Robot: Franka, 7 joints.
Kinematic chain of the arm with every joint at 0, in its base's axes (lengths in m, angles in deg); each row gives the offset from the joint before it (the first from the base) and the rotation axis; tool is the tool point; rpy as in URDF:
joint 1: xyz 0 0 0.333 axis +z
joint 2: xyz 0 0 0 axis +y
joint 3: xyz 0 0 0.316 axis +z
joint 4: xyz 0.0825 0 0 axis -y
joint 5: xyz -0.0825 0 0.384 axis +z
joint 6: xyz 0 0 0 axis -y
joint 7: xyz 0.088 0 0 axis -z
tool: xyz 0 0 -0.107 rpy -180 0 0
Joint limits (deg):
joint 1: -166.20..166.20
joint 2: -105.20..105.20
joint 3: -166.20..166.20
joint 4: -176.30..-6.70
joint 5: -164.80..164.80
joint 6: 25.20..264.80
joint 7: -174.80..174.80
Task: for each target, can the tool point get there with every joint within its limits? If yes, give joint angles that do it. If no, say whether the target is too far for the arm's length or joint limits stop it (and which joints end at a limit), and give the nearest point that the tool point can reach.
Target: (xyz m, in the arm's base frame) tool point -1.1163 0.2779 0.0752
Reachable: no: too far | nearest point -0.8123 0.2022 0.1454 | short by 0.321 m
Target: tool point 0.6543 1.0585 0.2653
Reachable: no: too far | nearest point 0.4504 0.7287 0.2864 | short by 0.388 m
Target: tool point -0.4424 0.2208 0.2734
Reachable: yes | joints -134.01 72.68 -61.88 -131.43 -100.97 62.52 -38.90
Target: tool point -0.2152 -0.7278 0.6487
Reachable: yes | joints 58.50 -83.69 -22.55 -34.06 92.87 182.41 -39.19
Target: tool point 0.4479 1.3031 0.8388
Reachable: no: too far | nearest point 0.2618 0.7616 0.6286 | short by 0.610 m
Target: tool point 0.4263 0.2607 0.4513
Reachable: yes | joints 127.03 44.57 -111.99 -128.67 71.41 104.59 2.97
